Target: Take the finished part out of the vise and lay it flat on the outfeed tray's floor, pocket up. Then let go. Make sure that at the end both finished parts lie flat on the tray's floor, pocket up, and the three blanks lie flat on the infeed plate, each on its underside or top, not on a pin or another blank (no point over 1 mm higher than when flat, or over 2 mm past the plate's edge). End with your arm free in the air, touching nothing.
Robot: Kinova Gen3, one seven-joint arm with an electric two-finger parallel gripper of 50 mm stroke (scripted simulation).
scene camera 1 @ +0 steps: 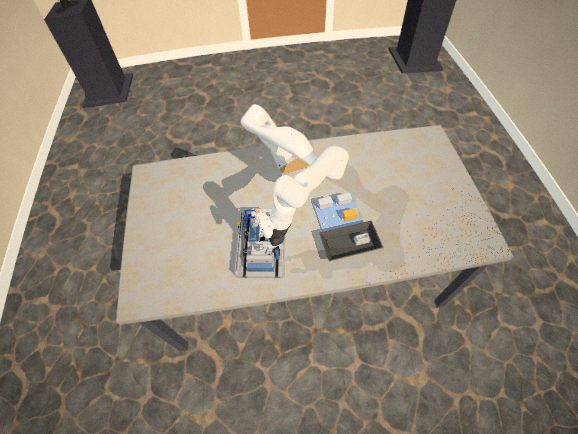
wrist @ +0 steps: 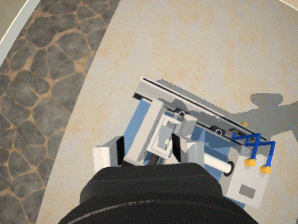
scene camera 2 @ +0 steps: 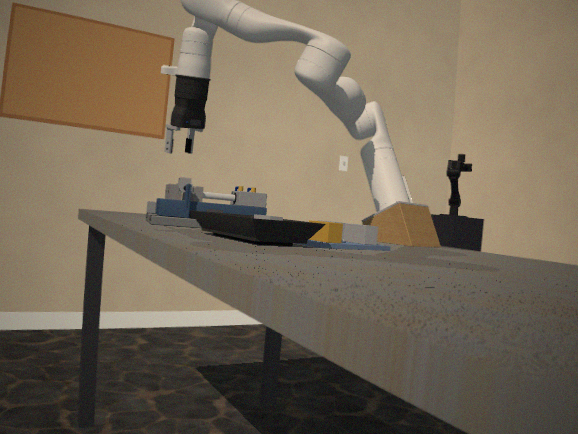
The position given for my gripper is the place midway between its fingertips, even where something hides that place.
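Observation:
Gripper, mine (scene camera 2: 178, 152); visible in the wrist view (wrist: 148, 144) too.

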